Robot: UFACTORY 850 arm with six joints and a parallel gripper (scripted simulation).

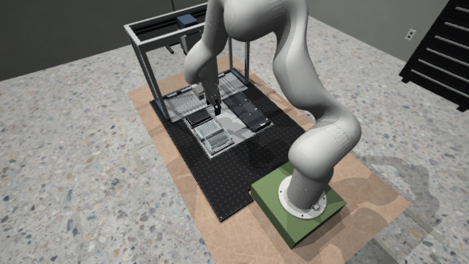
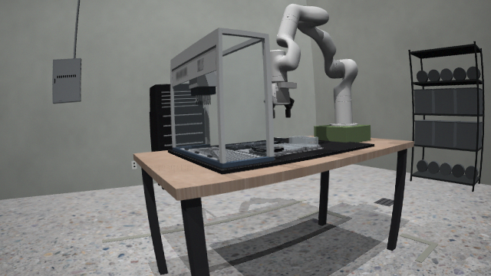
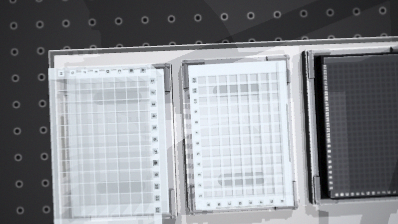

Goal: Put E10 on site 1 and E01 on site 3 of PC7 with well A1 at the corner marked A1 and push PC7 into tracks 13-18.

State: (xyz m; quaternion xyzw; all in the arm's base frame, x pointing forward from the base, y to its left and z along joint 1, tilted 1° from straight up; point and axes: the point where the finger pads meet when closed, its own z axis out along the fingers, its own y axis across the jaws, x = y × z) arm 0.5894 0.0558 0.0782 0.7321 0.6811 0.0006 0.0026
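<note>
Now: hand 14 cm above the 96-well plate E01, 5 cm to the right of it and 1 cm short of it. The rest, counted from my hand: nest S2: 15 cm below, 5 cm to the left, 1 cm ahead; then deep-well block E07: 12 cm below, 10 cm behind, 5 cm to the left; then dark 384-well plate E10: 14 cm below, 12 cm ahead, 5 cm to the left.
</note>
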